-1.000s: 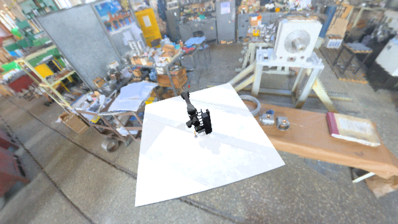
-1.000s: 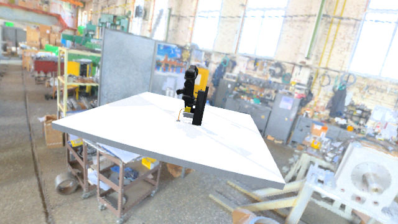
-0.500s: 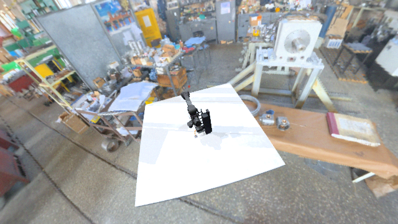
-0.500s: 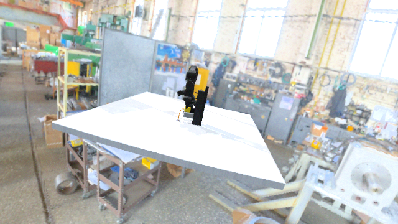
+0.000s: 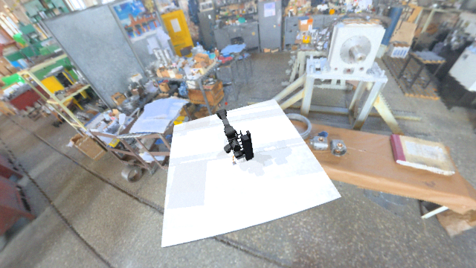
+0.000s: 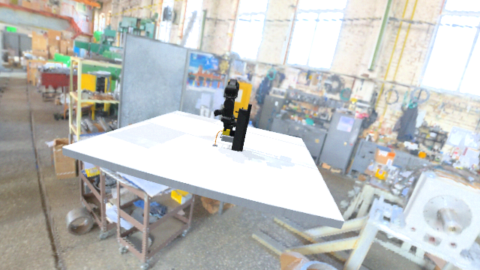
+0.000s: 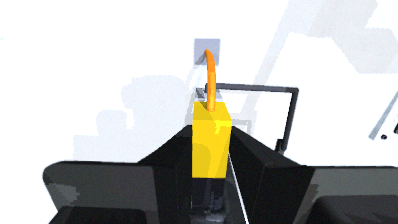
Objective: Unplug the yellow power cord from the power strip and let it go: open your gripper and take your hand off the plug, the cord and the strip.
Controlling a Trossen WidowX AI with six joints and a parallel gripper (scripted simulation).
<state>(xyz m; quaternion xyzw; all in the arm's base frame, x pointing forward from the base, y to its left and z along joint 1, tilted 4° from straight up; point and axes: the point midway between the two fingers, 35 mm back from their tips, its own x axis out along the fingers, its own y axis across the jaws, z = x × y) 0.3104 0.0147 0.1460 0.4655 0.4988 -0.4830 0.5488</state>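
The yellow plug is 1 cm behind my gripper tip and 3 cm to the left of it.
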